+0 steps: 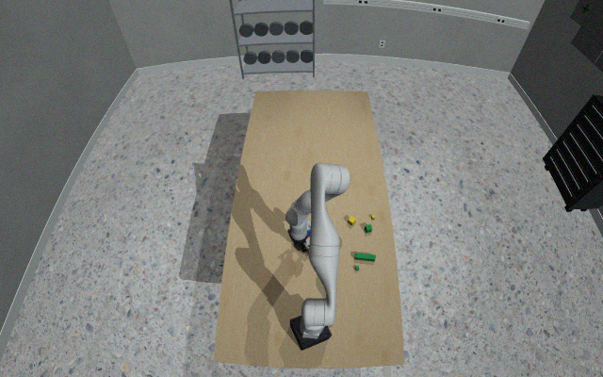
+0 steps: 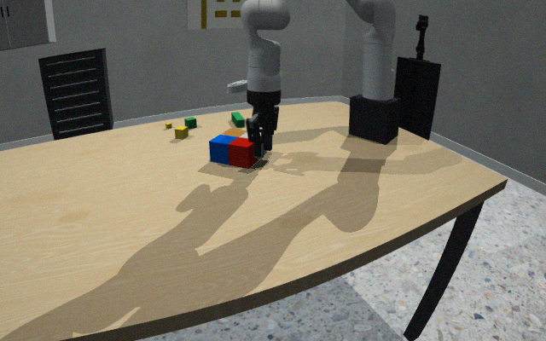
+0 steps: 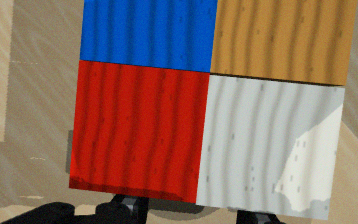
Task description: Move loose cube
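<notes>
My gripper is now 5 cm short of the red cube, 1 cm to the left of it and 1 cm above it. From my hand the other things lie so: blue cube (9 cm ahead, 4 cm to the right, 1 cm below); long green block (32 cm to the right, 2 cm below, 2 cm behind); white cube (4 cm to the right, 1 cm below, 1 cm ahead).
</notes>
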